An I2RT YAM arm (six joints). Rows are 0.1 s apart.
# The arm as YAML. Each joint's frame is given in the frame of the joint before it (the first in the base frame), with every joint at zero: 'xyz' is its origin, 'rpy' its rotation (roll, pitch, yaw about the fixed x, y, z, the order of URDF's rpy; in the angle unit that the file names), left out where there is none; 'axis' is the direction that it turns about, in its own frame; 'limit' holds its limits. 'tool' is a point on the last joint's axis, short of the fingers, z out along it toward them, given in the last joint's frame.
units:
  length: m
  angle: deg
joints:
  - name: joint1
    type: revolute
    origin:
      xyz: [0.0, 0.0, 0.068]
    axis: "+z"
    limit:
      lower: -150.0
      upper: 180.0
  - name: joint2
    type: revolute
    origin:
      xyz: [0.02, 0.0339, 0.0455]
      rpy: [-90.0, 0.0, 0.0]
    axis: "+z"
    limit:
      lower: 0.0
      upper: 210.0
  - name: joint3
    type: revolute
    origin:
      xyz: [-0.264, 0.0, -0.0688]
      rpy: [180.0, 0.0, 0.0]
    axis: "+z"
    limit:
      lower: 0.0
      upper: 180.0
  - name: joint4
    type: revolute
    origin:
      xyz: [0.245, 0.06, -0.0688]
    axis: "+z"
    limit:
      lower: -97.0
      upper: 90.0
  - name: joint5
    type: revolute
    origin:
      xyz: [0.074, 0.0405, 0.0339]
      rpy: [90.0, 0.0, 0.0]
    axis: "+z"
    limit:
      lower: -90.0
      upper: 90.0
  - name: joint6
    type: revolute
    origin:
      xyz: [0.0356, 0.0, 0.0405]
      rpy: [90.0, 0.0, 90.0]
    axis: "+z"
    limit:
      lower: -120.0
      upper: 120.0
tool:
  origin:
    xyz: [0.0, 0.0, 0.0]
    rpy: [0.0, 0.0, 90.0]
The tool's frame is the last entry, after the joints.
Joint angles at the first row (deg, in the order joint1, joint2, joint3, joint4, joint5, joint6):
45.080, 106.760, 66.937, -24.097, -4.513, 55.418
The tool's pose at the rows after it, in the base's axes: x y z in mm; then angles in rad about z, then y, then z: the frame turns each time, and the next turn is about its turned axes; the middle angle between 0 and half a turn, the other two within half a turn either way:
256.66 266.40 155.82 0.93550 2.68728 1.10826
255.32 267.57 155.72 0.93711 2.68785 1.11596
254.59 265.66 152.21 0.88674 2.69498 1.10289
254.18 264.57 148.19 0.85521 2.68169 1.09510
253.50 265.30 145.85 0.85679 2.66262 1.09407
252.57 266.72 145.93 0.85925 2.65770 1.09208
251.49 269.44 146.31 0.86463 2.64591 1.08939
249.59 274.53 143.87 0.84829 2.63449 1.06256
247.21 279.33 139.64 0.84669 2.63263 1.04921
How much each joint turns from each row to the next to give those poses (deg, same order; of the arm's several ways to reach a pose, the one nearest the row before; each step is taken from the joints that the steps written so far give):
0.656, 0.001, -0.262, 0.001, 1.070, 1.005
0.283, -0.001, -0.022, -0.002, 0.088, 0.612
0.000, 0.044, -0.765, 0.525, 1.289, 1.836
0.000, 0.000, -1.202, 2.011, 0.743, 1.202
0.154, 0.000, -0.852, 1.945, -0.021, 0.023
0.262, 0.000, -0.045, 0.328, 0.043, 0.000
0.415, 0.044, 0.000, 0.722, 0.022, -0.045
0.831, 0.590, 0.001, 1.266, 0.831, 0.023
0.809, 0.831, 0.001, 0.941, 0.437, 0.022

